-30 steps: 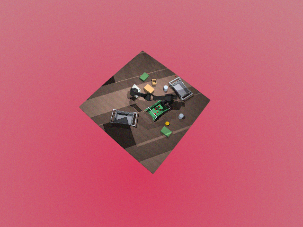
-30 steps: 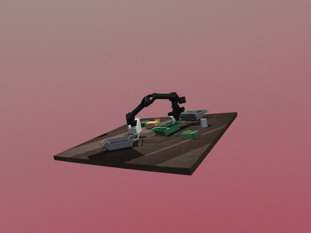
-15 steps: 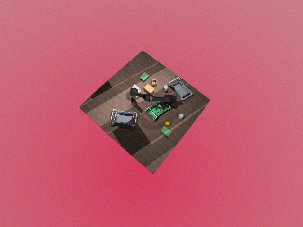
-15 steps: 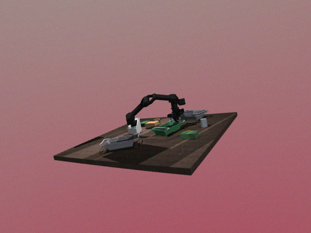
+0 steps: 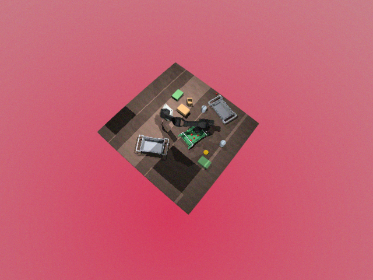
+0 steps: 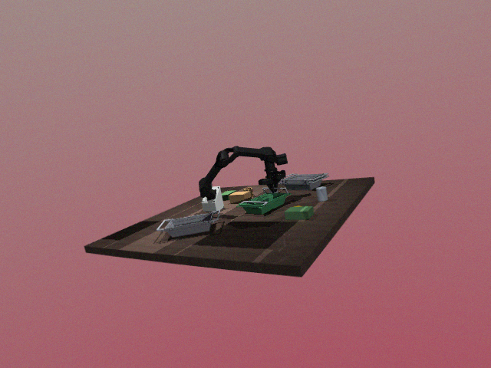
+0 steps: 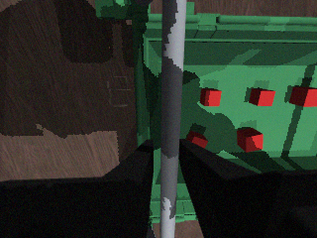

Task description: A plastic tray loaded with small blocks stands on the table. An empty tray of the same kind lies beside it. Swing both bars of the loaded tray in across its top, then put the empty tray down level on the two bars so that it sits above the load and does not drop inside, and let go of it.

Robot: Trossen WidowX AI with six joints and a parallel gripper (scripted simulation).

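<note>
My gripper tip is 300 mm past the grey tray, 440 mm to the left of it and 20 mm above it. Round my gripper tip: brown crate (300 mm behind, 220 mm to the left, 50 mm below); yellow disc (180 mm ahead, 160 mm to the right, 60 mm below).
</note>
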